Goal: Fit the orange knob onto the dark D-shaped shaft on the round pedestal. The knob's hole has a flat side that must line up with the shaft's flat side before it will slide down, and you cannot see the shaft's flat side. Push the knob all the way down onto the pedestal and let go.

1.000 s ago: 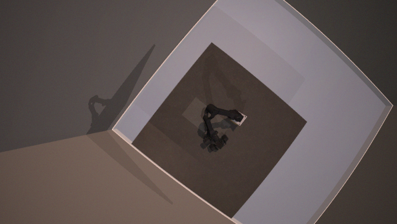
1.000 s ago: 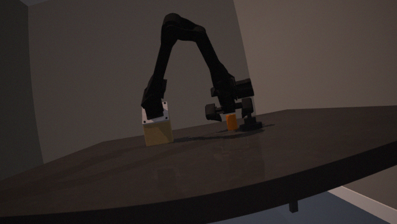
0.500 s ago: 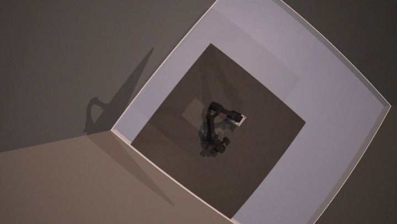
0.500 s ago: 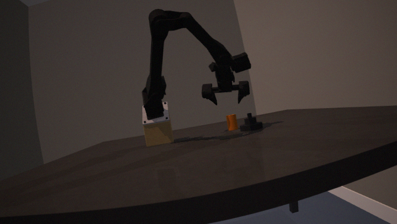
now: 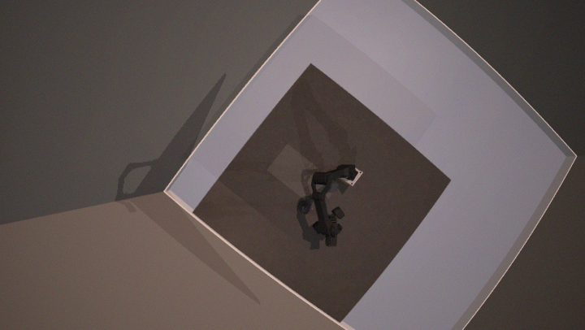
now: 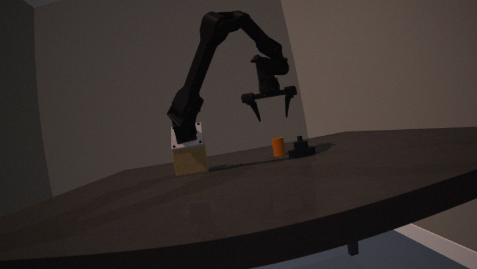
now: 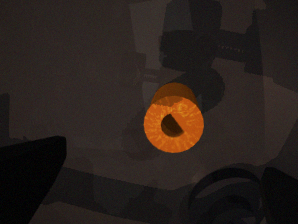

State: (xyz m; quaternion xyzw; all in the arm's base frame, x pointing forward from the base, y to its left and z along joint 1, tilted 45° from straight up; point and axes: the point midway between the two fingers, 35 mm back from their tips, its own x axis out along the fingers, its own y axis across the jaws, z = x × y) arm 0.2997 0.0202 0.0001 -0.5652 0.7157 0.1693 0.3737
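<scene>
Right now the orange knob is 9 cm below my gripper tip. The rest, counted from my gripper tip: round pedestal 12 cm to the right, 9 cm below, 4 cm ahead.
</scene>
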